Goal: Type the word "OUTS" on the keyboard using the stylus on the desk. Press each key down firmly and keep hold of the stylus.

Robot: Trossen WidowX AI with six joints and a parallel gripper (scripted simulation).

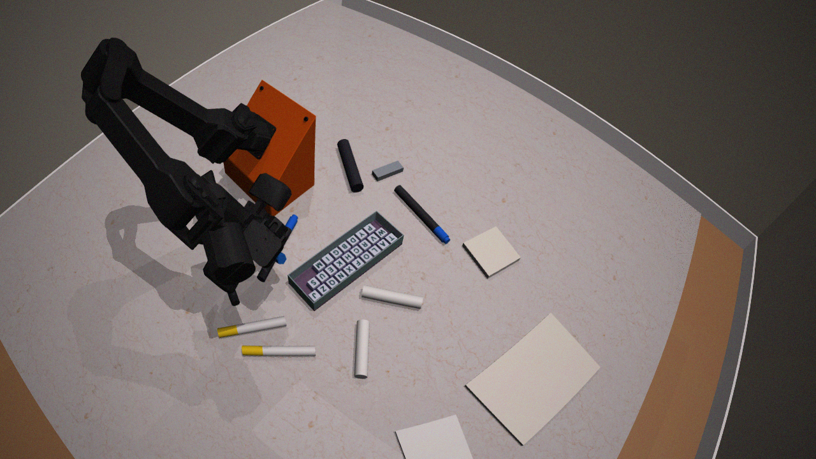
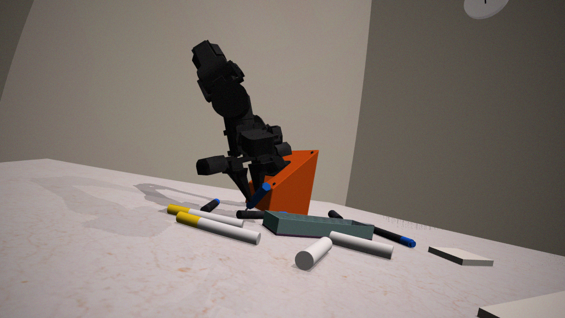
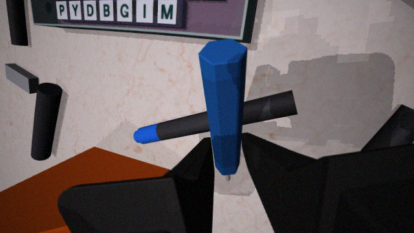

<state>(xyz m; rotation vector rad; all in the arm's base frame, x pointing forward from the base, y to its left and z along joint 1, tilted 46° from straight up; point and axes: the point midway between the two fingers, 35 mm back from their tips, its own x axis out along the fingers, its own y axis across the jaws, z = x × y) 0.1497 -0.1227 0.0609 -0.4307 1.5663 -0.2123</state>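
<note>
My gripper tip is now 10 mm past the blue stylus and 10 mm above it. Round my gripper tip: black cylinder: 40 mm behind, 250 mm to the left, 20 mm below; pad: 270 mm ahead, 280 mm to the left, 30 mm below; grey block: 20 mm ahead, 290 mm to the left, 30 mm below.
</note>
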